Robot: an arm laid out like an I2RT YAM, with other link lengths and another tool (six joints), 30 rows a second.
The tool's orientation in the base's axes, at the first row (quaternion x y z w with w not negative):
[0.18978 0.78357 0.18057 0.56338]
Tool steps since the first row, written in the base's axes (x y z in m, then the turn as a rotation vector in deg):
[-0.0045 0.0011 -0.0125 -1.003 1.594 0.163]
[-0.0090 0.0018 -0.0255 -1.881 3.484 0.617]
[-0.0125 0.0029 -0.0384 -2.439 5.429 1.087]
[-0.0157 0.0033 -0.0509 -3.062 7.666 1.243]
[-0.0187 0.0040 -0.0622 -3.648 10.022 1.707]
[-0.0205 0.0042 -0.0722 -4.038 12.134 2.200]
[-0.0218 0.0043 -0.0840 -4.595 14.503 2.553]
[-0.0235 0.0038 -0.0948 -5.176 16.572 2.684]
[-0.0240 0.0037 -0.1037 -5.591 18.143 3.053]
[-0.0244 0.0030 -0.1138 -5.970 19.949 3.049]
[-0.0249 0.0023 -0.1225 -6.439 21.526 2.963]
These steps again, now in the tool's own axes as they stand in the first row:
[0.0120 -0.0057 -0.0005 0.960 1.362 -0.893]
[0.0243 -0.0120 -0.0008 1.794 3.136 -1.734]
[0.0364 -0.0178 -0.0002 2.549 4.995 -2.271]
[0.0477 -0.0239 0.0006 3.725 6.944 -2.756]
[0.0581 -0.0292 0.0011 4.699 9.152 -3.290]
[0.0669 -0.0342 0.0024 5.470 11.182 -3.663]
[0.0770 -0.0401 0.0048 6.532 13.349 -4.135]
[0.0860 -0.0460 0.0063 7.632 15.145 -4.584]
[0.0933 -0.0506 0.0085 8.240 16.644 -4.981]
[0.1013 -0.0562 0.0111 9.259 18.165 -5.215]
[0.1082 -0.0612 0.0132 10.257 19.439 -5.527]

